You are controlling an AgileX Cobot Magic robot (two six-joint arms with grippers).
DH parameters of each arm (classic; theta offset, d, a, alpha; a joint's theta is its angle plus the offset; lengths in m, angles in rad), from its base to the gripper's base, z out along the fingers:
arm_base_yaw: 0 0.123 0 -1.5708
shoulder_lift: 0.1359 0 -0.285 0
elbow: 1.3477 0 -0.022 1.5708
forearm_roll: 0 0.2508 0 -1.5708
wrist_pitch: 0 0 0.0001 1.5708
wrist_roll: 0 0.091 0 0
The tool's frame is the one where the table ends.
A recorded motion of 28 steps. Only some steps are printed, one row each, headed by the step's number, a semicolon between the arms.
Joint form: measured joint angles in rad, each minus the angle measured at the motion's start. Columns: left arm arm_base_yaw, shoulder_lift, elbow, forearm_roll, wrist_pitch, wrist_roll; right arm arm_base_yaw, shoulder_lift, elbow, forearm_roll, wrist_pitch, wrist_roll.
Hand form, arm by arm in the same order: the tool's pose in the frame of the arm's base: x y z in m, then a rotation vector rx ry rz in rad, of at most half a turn. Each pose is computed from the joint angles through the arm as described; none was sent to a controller.
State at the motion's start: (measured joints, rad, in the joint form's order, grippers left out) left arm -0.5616 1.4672 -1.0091 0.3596 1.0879 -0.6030; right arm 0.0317 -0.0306 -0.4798 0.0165 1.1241 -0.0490
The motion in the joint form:
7: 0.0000 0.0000 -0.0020 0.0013 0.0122 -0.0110; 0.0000 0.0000 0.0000 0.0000 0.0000 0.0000
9: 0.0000 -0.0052 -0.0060 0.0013 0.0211 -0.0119; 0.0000 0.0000 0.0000 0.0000 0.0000 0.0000
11: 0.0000 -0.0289 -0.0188 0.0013 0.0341 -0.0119; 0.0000 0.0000 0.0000 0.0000 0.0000 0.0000
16: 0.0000 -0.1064 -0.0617 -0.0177 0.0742 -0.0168; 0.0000 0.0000 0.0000 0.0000 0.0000 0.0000
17: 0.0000 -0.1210 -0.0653 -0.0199 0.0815 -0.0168; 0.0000 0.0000 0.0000 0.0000 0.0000 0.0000
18: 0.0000 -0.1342 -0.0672 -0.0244 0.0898 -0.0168; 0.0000 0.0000 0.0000 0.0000 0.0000 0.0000
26: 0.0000 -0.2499 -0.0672 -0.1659 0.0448 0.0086; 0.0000 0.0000 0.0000 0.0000 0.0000 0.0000
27: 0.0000 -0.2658 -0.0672 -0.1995 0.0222 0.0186; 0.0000 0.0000 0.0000 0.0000 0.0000 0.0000
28: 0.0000 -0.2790 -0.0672 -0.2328 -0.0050 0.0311; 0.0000 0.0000 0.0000 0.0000 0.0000 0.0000
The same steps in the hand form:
7: 0.2371 -0.1153 0.2523 0.1375 2.8551 0.3152; -0.0099 0.0010 0.2665 -0.0861 2.0954 0.0095
9: 0.2364 -0.1148 0.2546 0.1318 2.8542 0.3162; -0.0099 0.0010 0.2665 -0.0861 2.0954 0.0095
11: 0.2344 -0.1133 0.2639 0.1193 2.8350 0.3000; -0.0099 0.0010 0.2665 -0.0861 2.0954 0.0095
16: 0.2252 -0.1086 0.2939 0.0642 2.7813 0.2220; -0.0099 0.0010 0.2665 -0.0861 2.0954 0.0095
17: 0.2228 -0.1072 0.2983 0.0574 2.7736 0.2121; -0.0099 0.0010 0.2665 -0.0861 2.0954 0.0095
18: 0.2202 -0.1059 0.3018 0.0502 2.7705 0.2029; -0.0099 0.0010 0.2665 -0.0861 2.0954 0.0095
26: 0.1982 -0.1060 0.3269 0.0209 2.7166 -0.0703; -0.0099 0.0010 0.2665 -0.0861 2.0954 0.0095
27: 0.1955 -0.1076 0.3308 0.0239 2.6991 -0.1337; -0.0099 0.0010 0.2665 -0.0861 2.0954 0.0095
28: 0.1935 -0.1098 0.3344 0.0305 2.6780 -0.1965; -0.0099 0.0010 0.2665 -0.0861 2.0954 0.0095

